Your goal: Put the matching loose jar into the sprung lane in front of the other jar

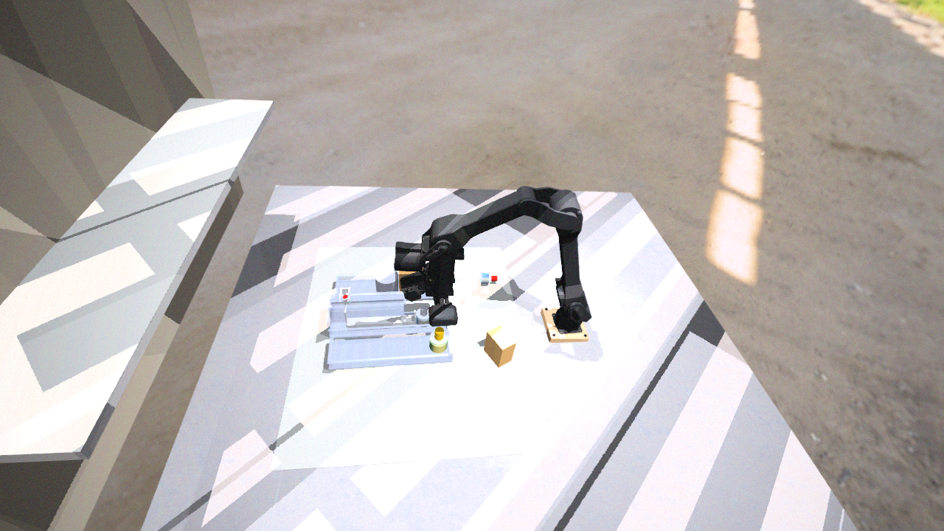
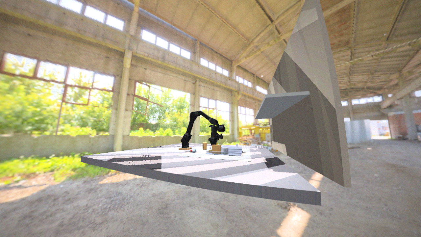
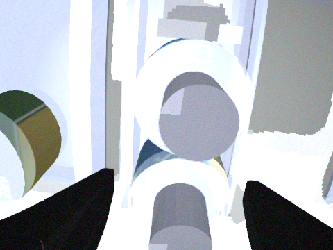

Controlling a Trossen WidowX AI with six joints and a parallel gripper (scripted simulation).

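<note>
My gripper tip is now 1 cm past the jar and 13 cm to the left of it. The rest, counted from my gripper tip: grey cylinder: 11 cm ahead, 14 cm to the right; then tan box: 5 cm ahead, 13 cm to the right, 1 cm above; then slanted shelf: 51 cm ahead, 3 cm to the right, 34 cm above.
</note>
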